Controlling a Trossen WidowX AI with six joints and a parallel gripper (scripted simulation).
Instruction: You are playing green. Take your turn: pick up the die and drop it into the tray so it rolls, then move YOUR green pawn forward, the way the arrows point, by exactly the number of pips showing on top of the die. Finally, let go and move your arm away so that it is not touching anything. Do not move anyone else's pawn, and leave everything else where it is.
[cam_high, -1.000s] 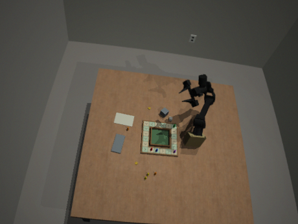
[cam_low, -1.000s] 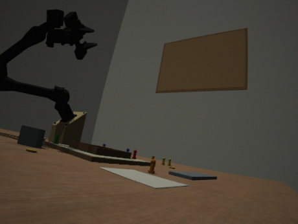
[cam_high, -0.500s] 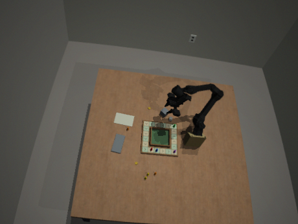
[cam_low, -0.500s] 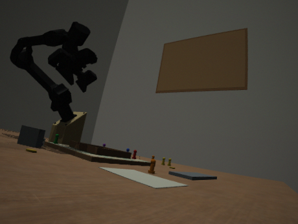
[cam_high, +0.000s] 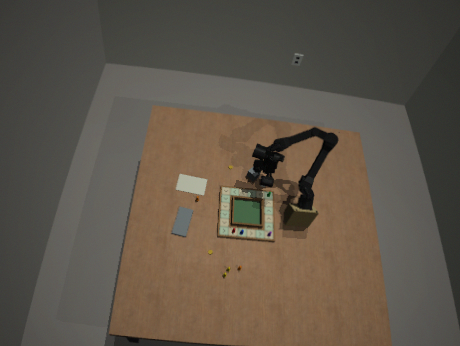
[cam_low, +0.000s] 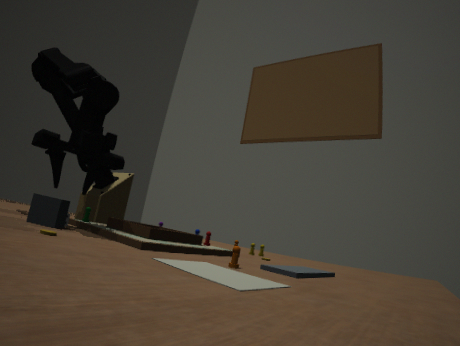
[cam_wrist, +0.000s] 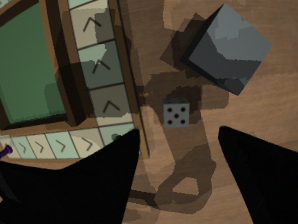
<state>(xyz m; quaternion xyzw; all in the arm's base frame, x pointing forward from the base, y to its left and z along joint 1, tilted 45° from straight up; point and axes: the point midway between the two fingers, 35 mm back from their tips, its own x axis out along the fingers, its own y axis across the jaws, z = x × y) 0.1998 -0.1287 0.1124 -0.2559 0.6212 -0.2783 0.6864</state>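
Right now the white die is 60 mm below my gripper tip. From my gripper tip the other things lie so: green pawn: 40 mm behind, 70 mm to the left, 40 mm below; then green felt tray: 70 mm ahead, 180 mm to the left, 60 mm below; then grey box: 50 mm ahead, 50 mm to the right, 40 mm below.
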